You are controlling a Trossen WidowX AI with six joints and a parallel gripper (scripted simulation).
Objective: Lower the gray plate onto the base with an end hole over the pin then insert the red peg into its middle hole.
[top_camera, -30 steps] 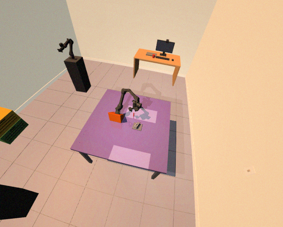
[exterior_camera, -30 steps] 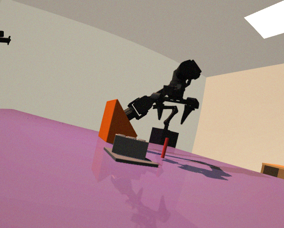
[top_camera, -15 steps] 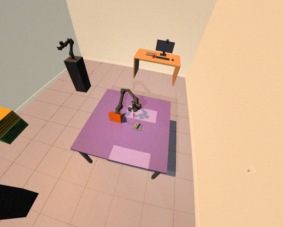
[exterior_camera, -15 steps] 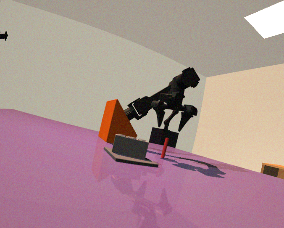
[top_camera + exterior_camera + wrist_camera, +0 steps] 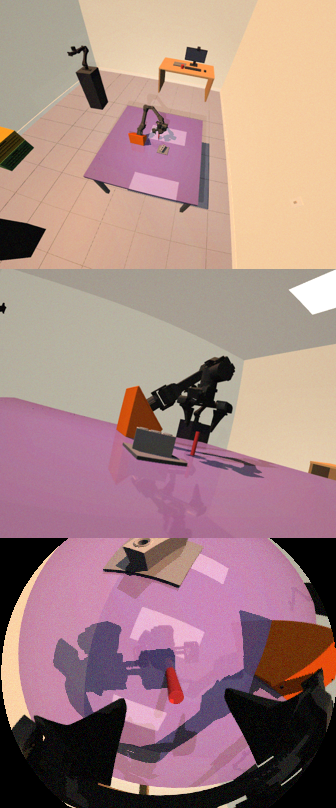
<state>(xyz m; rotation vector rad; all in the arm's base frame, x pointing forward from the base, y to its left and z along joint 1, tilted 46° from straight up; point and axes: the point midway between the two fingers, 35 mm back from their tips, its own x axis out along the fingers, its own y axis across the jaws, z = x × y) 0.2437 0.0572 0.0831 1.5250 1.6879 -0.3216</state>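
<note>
The red peg lies 50 mm below my gripper tip. Also, from my gripper tip: gray plate: 190 mm to the right, 90 mm ahead, 40 mm below; base: 180 mm to the right, 100 mm ahead, 80 mm below.
</note>
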